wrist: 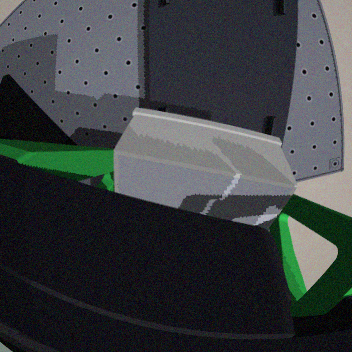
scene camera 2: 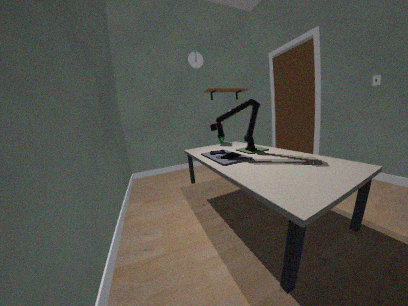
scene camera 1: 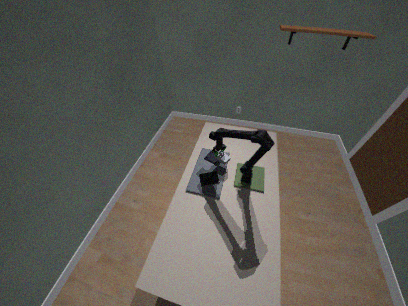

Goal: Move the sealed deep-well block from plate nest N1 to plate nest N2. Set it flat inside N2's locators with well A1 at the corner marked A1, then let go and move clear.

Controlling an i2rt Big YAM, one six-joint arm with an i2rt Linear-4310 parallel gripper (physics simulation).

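Frame: origin at the arm's base, x ahead, y left, z up, level; centimetres.
Seen in the pictures: gripper, fingertip midpoint: [wrist: 201, 180] [scene camera 2: 222, 143] [scene camera 1: 219, 154]; arm's base, origin of the base link: [scene camera 2: 251, 149] [scene camera 1: 246, 177].
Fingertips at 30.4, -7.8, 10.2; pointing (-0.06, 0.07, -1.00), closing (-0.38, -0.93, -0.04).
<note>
Offsets run from my fingertips to a thing's top centre, as dx, dy, dz. Level surfaces: height alone.
The sealed deep-well block @(-3.8, +1.5, +2.1) [scene camera 1: 226, 157] [scene camera 2: 226, 144] [wrist: 200, 165] is light grey and held between green fingers. My gripper [scene camera 1: 219, 153] [scene camera 2: 221, 140] [wrist: 201, 180] is shut on it. In the wrist view the block lies turned slightly against a dark plate nest @(+5.7, -2.0, -8.3) [wrist: 220, 60] with small black locators, and overlaps its near edge in the picture. That nest [scene camera 1: 214, 159] is the farther one in scene camera 1; a second dark nest @(+0.4, +22.7, -8.3) [scene camera 1: 209, 178] lies nearer that camera. Labels N1, N2 and A1 are not readable. The black gripper body hides the block's lower part.
The nests stand on a grey perforated board [scene camera 1: 196, 186] [scene camera 2: 211, 158] [wrist: 100, 30] on the pale table @(dz -11.4) [scene camera 1: 200, 250] [scene camera 2: 290, 187]. The arm's base stands on a green plate [scene camera 1: 257, 182] [scene camera 2: 262, 149] beside the board. Arm shadows cross the board and table.
</note>
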